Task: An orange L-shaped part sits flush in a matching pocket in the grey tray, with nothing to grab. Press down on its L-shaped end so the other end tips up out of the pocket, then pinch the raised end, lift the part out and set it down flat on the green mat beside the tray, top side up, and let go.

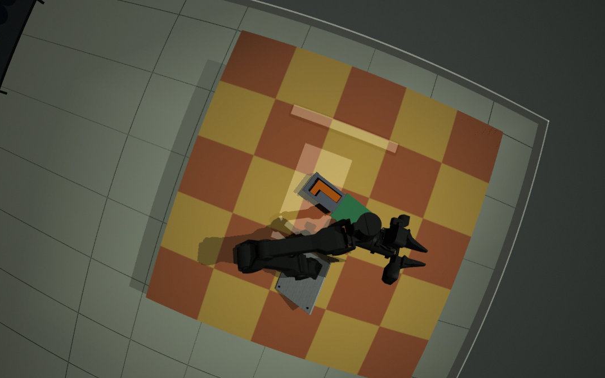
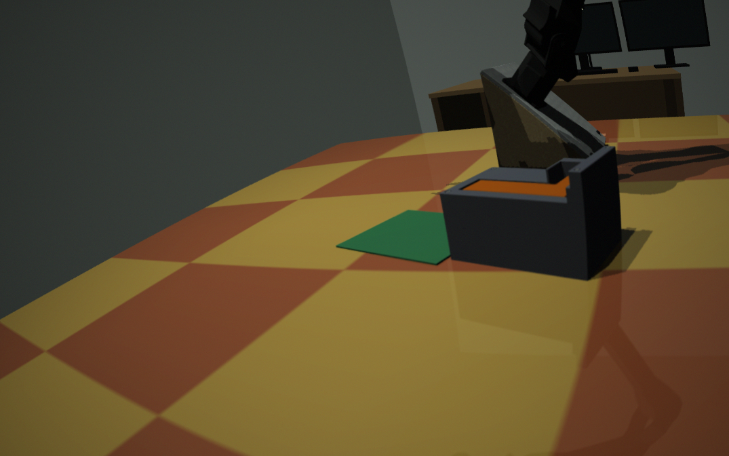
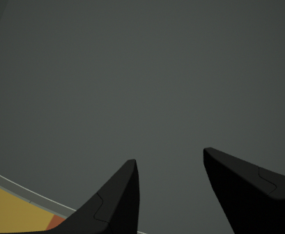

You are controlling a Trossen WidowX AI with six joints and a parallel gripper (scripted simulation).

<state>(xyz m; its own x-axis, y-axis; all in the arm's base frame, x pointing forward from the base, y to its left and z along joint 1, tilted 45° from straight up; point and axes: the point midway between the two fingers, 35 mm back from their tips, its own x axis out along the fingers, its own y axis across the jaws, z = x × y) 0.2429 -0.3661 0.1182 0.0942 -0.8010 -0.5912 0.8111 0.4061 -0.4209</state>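
My gripper tip is 6 cm short of the orange part, 30 cm to the right of it and 43 cm above it. From my gripper tip the other things lie so: green mat 2 cm ahead, 14 cm to the left, 49 cm below.
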